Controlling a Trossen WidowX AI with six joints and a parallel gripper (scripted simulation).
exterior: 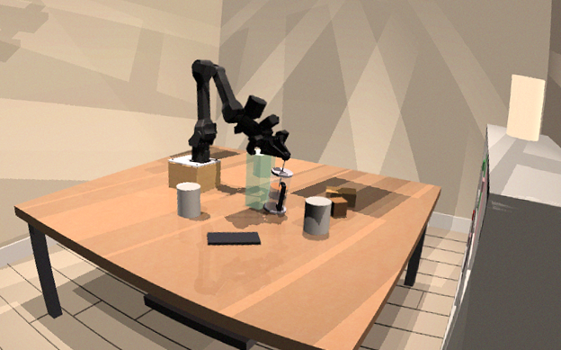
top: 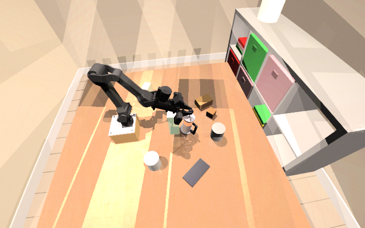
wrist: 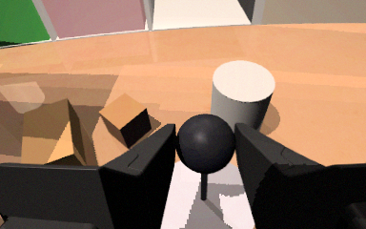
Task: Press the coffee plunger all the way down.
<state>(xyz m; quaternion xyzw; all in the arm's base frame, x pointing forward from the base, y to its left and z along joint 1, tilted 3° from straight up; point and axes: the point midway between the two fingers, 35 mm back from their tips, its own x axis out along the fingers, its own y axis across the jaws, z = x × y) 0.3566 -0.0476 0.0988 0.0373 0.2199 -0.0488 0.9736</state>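
My gripper tip is 10 mm past the glass coffee press, 10 mm to the left of it and 100 mm above it. Also, from my gripper tip: pale green box (110 mm behind, 10 mm to the left, 100 mm below); tan block (130 mm ahead, 200 mm to the left, 170 mm below); flat black slab (20 mm behind, 280 mm to the right, 190 mm below).
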